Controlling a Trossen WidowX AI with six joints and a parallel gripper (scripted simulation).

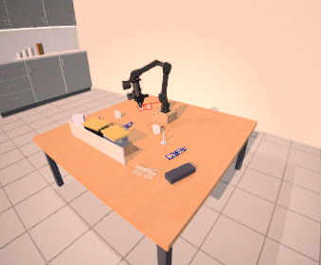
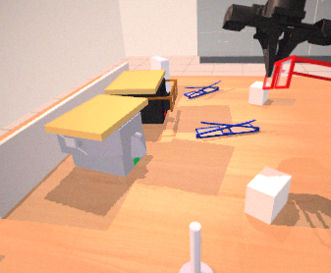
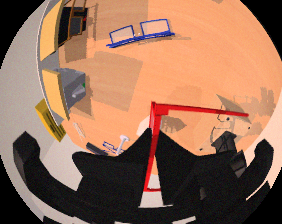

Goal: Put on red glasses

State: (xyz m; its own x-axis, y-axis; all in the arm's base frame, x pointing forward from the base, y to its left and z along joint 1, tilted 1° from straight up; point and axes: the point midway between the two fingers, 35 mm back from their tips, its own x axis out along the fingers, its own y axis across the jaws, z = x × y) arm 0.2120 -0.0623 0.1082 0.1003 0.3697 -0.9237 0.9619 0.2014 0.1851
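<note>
Now: the grey display head 270 mm ahead of my gripper tip, 100 mm below it and 80 mm to the left of it. From my gripper tip the other things lie so: long white panel 410 mm ahead, 100 mm below, 20 mm to the right; thin white post 290 mm to the left, 130 mm below, 60 mm ahead; dark case 570 mm to the left, 240 mm ahead, 140 mm below.
</note>
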